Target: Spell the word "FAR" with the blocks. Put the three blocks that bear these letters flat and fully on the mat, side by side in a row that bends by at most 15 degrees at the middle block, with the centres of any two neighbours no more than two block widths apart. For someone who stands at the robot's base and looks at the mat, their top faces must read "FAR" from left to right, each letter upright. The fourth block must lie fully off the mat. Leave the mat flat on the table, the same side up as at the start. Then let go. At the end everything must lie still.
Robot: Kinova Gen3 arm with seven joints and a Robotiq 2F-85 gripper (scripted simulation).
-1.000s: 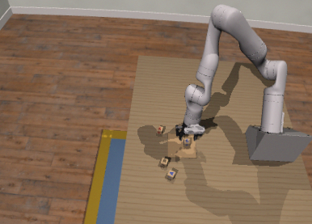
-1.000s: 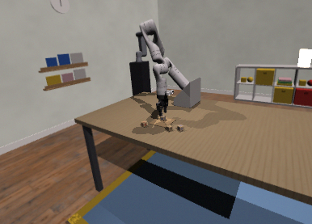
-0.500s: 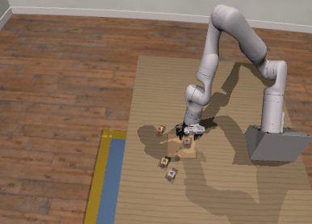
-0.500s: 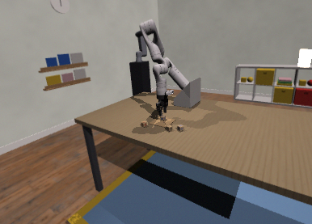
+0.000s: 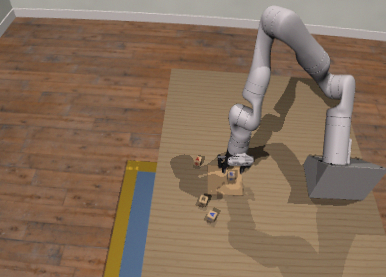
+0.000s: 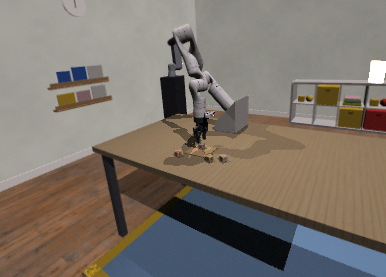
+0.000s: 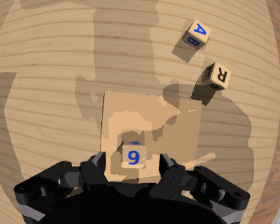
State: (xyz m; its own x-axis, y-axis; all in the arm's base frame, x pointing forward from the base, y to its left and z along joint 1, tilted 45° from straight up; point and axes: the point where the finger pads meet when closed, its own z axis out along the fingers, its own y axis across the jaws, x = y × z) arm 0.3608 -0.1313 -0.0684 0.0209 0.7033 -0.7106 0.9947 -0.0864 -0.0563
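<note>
Right now my hand is 3 cm short of the tan mat, 1 cm to the right of it and 6 cm above it. Also, from my hand: R block (12 cm ahead, 11 cm to the left, 5 cm below).
</note>
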